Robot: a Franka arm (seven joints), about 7 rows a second.
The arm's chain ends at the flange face. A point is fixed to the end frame.
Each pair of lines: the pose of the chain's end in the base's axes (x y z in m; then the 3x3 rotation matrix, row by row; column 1 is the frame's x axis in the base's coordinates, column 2 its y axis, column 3 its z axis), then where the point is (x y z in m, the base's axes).
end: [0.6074, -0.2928, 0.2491], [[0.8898, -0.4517, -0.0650], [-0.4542, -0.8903, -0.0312], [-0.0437, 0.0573, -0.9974]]
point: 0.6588 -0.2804 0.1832
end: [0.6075, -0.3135, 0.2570], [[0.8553, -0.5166, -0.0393], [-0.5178, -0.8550, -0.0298], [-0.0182, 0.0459, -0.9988]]
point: 0.6615 -0.3051 0.1925
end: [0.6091, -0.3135, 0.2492], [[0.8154, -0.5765, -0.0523], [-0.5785, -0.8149, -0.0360], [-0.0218, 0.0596, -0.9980]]
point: 0.6628 -0.3096 0.1841
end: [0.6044, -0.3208, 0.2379], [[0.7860, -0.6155, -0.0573], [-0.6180, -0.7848, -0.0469], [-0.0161, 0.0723, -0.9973]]
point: 0.6580 -0.3205 0.1726
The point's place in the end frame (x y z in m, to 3 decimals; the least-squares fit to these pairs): 0.043 -0.038 0.062
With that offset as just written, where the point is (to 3 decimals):
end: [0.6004, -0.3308, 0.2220], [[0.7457, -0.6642, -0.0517], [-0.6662, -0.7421, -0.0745], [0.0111, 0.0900, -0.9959]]
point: 0.654 -0.336 0.157
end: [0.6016, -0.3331, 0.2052], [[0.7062, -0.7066, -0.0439], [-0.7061, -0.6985, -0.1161], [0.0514, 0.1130, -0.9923]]
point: 0.656 -0.344 0.142
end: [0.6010, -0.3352, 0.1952], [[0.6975, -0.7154, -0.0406], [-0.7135, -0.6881, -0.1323], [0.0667, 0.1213, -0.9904]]
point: 0.656 -0.348 0.132
